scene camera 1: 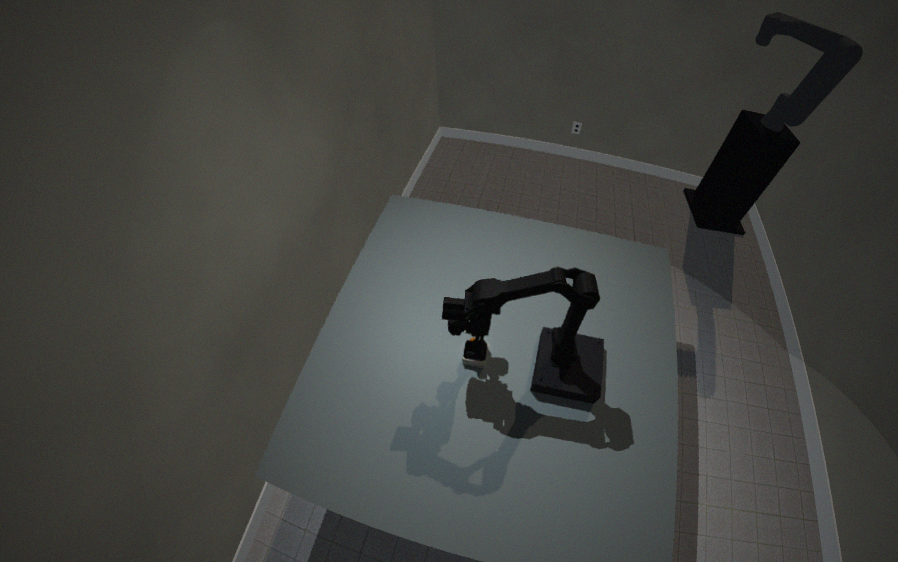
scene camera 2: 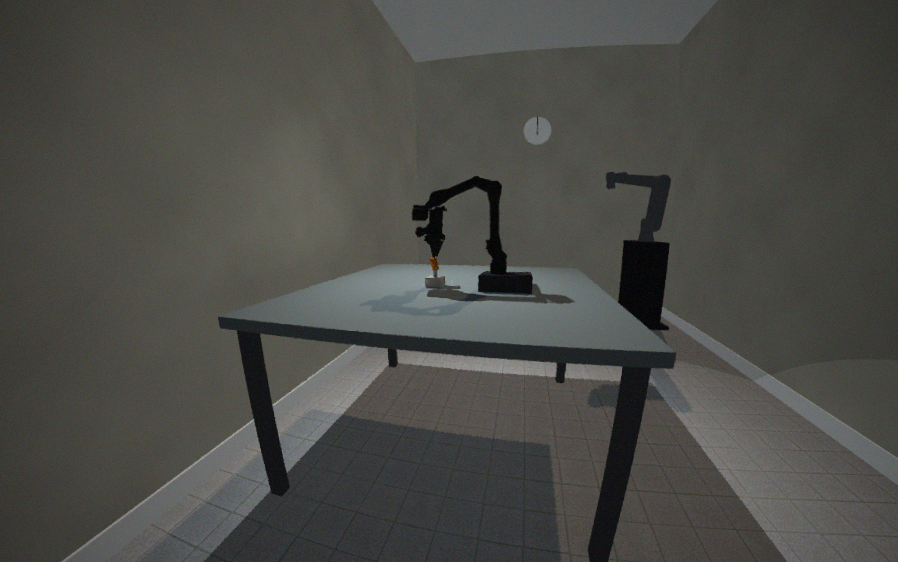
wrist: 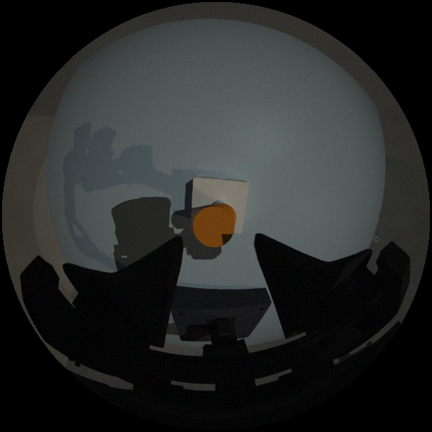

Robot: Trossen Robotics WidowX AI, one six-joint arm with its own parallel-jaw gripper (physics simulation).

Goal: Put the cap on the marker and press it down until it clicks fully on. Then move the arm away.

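My gripper (scene camera 1: 476, 341) is visible, and the wrist view has my gripper (wrist: 218, 240) as well. Also visible: a whitish block (wrist: 205, 190) and an orange cap (wrist: 213, 226).
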